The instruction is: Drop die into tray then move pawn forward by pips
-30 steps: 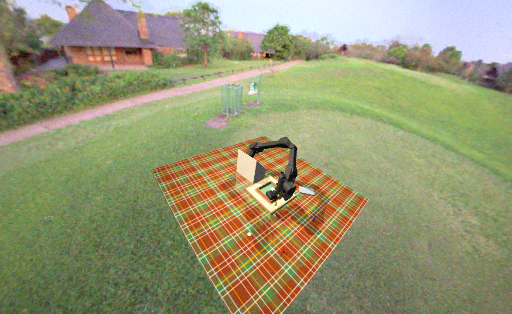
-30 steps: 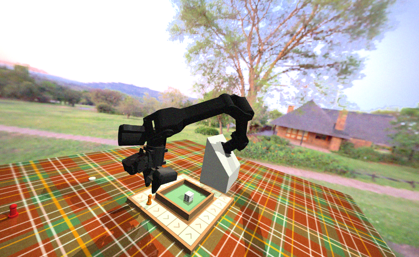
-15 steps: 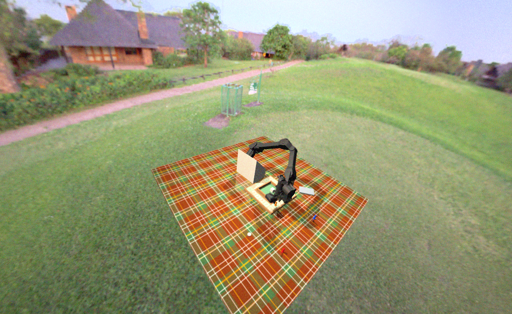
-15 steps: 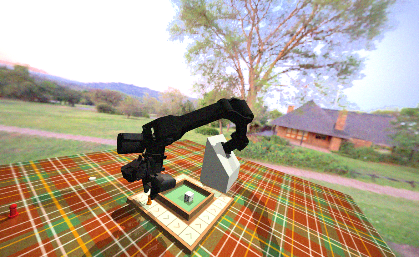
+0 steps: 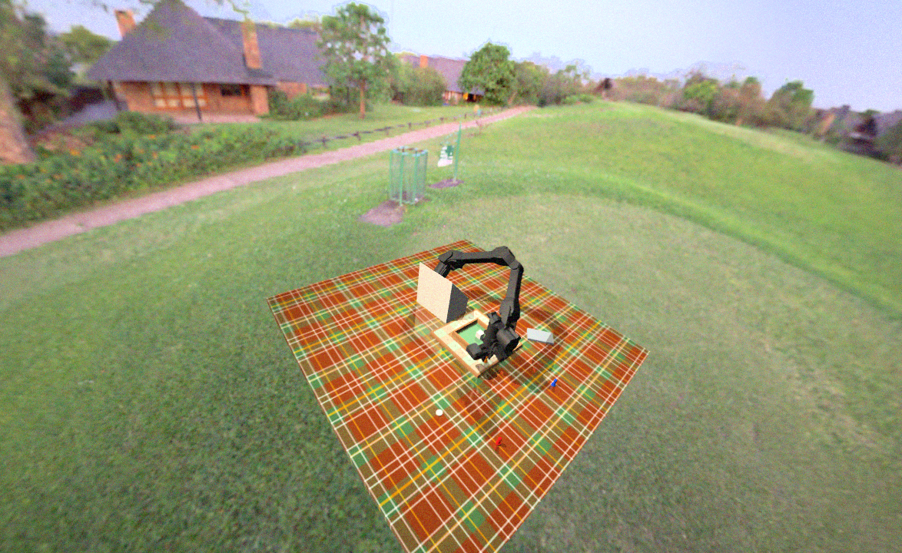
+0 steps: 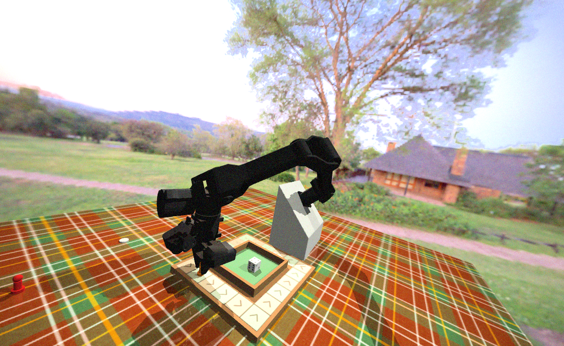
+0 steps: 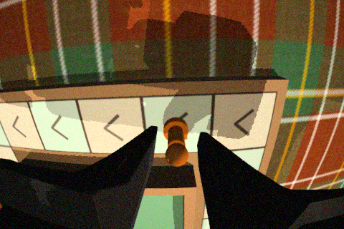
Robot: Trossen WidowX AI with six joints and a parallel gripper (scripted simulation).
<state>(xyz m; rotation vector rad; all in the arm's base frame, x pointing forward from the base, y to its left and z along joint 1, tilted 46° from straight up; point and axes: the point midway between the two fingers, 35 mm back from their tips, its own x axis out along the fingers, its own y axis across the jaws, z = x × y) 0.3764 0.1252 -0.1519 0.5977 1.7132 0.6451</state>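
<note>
Right now the white die is 120 mm behind my gripper tip and 70 mm to the left of it. Round my gripper tip: blue piece 220 mm ahead, 170 mm to the left, 10 mm below; then orange pawn 10 mm above; then green dice tray 120 mm behind, 50 mm to the left, 10 mm below.
</note>
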